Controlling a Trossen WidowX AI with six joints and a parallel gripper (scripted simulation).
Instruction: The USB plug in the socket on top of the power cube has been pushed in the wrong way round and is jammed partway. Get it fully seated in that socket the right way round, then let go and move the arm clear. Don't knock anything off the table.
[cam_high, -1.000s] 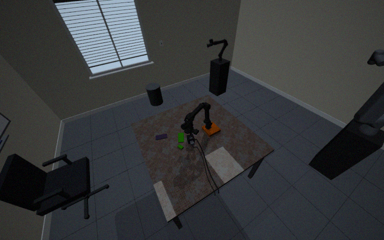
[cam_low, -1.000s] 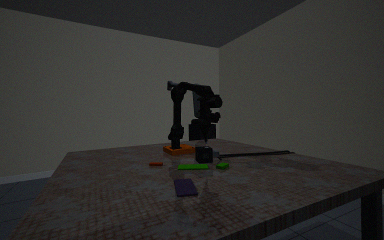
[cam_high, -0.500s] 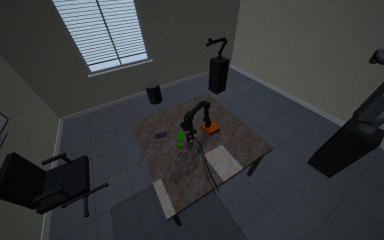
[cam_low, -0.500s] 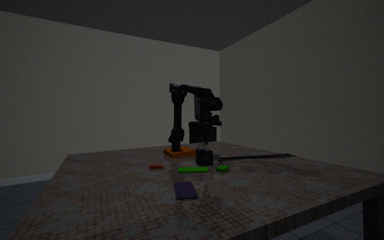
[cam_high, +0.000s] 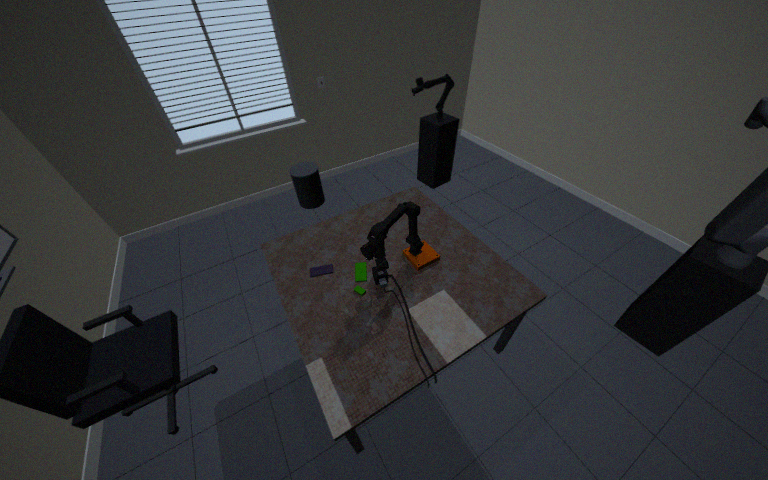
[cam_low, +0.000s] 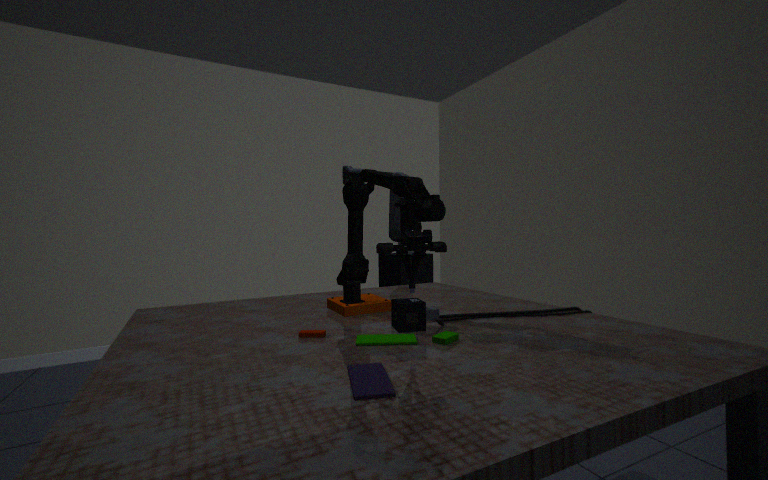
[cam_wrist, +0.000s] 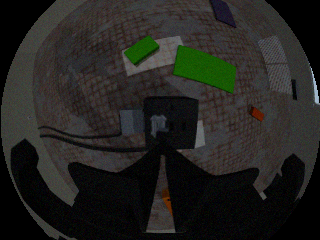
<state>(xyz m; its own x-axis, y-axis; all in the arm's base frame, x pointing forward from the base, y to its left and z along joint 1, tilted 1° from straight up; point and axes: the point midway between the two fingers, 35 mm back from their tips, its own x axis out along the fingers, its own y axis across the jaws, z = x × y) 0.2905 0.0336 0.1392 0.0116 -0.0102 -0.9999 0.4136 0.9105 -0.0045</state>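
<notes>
My gripper tip is now 20 mm above the USB plug. From my gripper tip the other things lie so: small green block: 150 mm ahead, 130 mm below, 10 mm to the right; then long green block: 130 mm to the right, 130 mm below, 60 mm ahead; then small orange block: 260 mm to the right, 130 mm below, 80 mm behind.
</notes>
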